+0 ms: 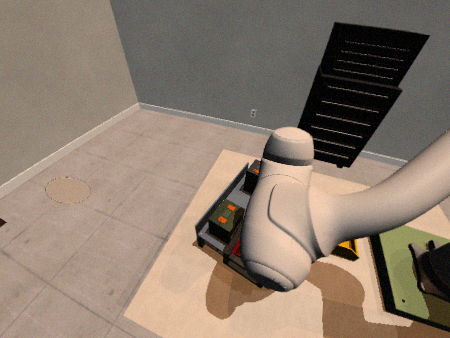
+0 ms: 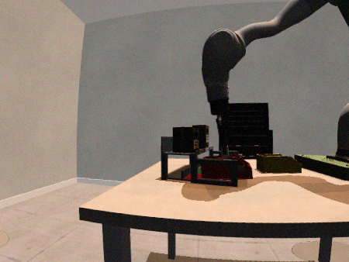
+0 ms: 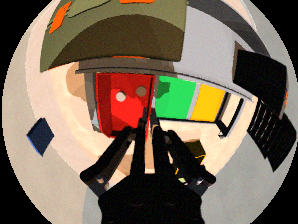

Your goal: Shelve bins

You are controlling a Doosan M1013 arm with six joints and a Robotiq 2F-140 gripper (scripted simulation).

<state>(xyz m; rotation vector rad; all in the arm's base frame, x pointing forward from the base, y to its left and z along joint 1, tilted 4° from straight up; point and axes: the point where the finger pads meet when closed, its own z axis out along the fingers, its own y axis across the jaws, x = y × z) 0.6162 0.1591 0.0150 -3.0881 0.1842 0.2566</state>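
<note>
The red bin lies 5 cm to the left of my hand and 4 cm below it. Also, from my hand: yellow bin 25 cm behind, 15 cm to the right, 5 cm below; then dark box 12 cm ahead, 20 cm to the right, 7 cm above.
</note>
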